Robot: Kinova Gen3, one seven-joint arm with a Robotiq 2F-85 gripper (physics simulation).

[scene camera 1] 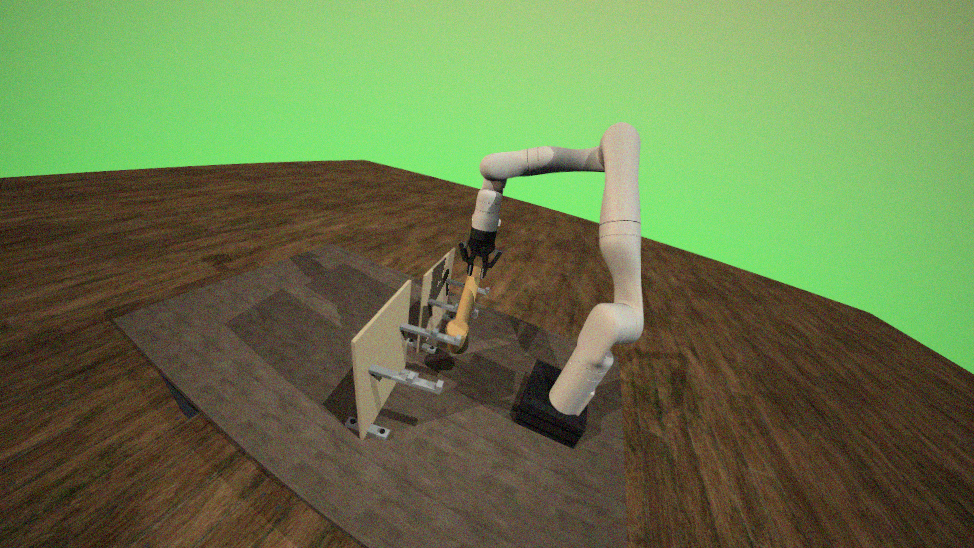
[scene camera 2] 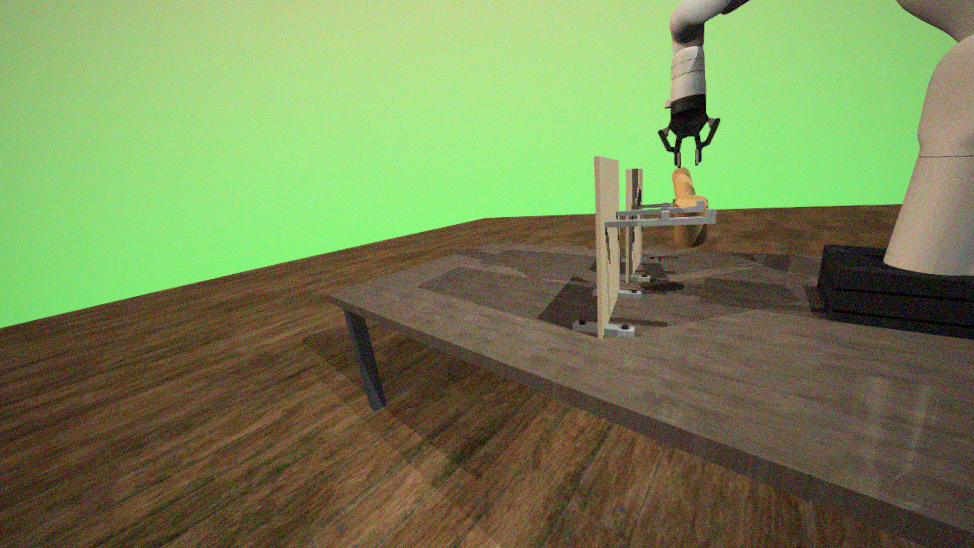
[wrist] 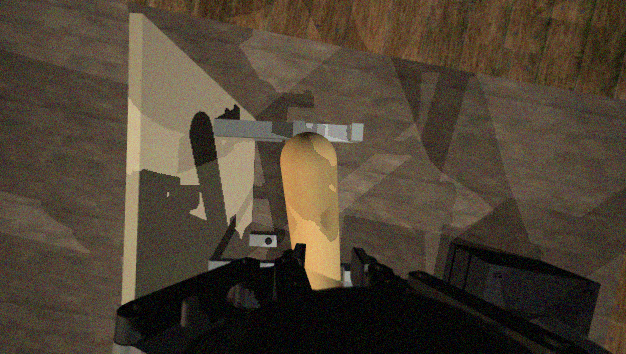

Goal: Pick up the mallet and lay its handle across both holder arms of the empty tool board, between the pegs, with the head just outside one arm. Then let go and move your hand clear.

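Frame: origin at the arm's base, x ahead, y left, z up, level; centimetres.
Where they show: gripper, between the fingertips: (scene camera 1: pixel 475 276) (scene camera 2: pixel 687 166) (wrist: pixel 327 259); arm's base, origin of its link: (scene camera 1: pixel 564 400) (scene camera 2: pixel 924 266).
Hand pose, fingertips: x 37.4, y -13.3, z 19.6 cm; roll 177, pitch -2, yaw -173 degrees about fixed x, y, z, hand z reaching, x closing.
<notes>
Each offset is from my fingertips to the top centre of the thing. "spot": to the spot under its first point. Level surfaces: height alone.
The orange wooden mallet (scene camera 1: pixel 467 301) (scene camera 2: pixel 682 184) (wrist: pixel 312 200) lies with its handle over the arms of the farther tool board (scene camera 1: pixel 430 289) (wrist: pixel 132 150). Its head @[spot: dx -4.5, dy +18.6, dz -7.5 cm] (scene camera 1: pixel 457 332) (scene camera 2: pixel 689 236) is towards the empty board. My gripper (scene camera 1: pixel 476 271) (scene camera 2: pixel 687 163) (wrist: pixel 327 259) is partly open and points down just above the handle, its fingers to either side of it in the wrist view; nothing is held. The empty tool board (scene camera 1: pixel 381 347) (scene camera 2: pixel 606 238) stands upright nearer the scene cameras, with two bare holder arms, a farther one @[spot: dx +2.3, dy +23.5, dz -7.9 cm] (scene camera 1: pixel 425 333) and a nearer one @[spot: dx -6.0, dy +37.2, dz -7.9 cm] (scene camera 1: pixel 422 383) (scene camera 2: pixel 681 220).
The two boards stand in line on the brown table @[dz -28.8 cm] (scene camera 1: pixel 408 477) (scene camera 2: pixel 517 340), their arms pointing towards the robot's black base (scene camera 1: pixel 548 412) (scene camera 2: pixel 885 293). One arm (wrist: pixel 240 129) of the farther board passes under the handle's end. Metal feet @[spot: dx +2.9, dy +41.0, dz -27.6 cm] (scene camera 1: pixel 378 430) (scene camera 2: pixel 619 329) hold the empty board.
</notes>
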